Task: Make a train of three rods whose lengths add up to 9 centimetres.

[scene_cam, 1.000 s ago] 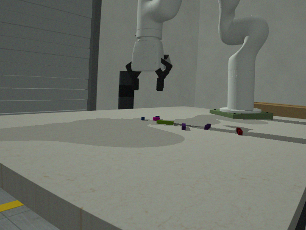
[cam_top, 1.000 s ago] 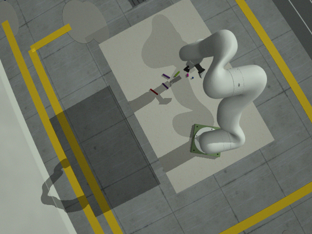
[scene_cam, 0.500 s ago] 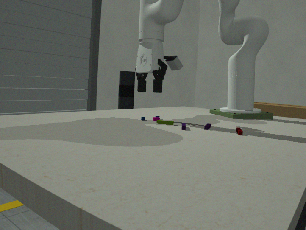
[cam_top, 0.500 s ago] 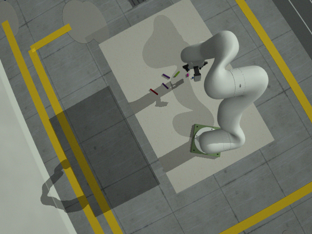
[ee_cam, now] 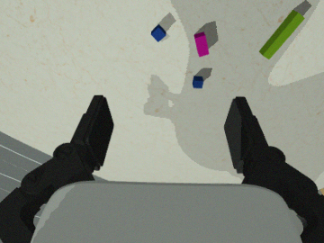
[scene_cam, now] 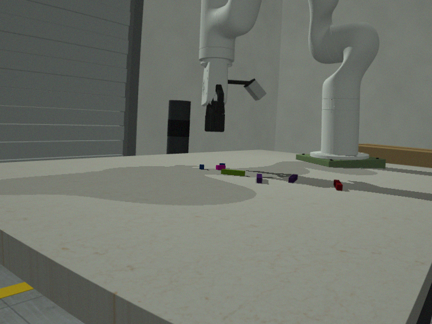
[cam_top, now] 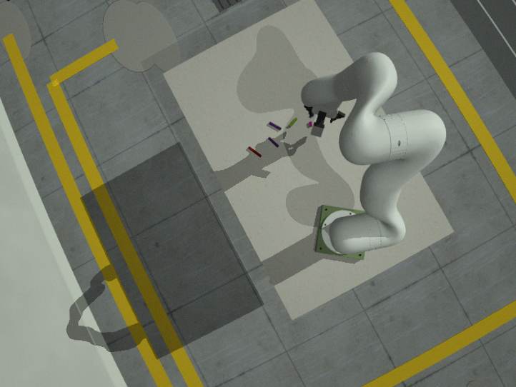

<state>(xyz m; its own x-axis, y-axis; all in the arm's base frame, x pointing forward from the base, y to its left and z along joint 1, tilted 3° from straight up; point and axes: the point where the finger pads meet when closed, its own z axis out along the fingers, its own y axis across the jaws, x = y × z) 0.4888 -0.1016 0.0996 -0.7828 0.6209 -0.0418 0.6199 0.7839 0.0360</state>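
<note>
The magenta rod lies 9 cm below my hand, 4 cm to the left of it and 1 cm ahead of it. Round my hand: lime rod 11 cm to the left, 9 cm below, 5 cm ahead; red rod 32 cm to the left, 9 cm below, 1 cm behind.
</note>
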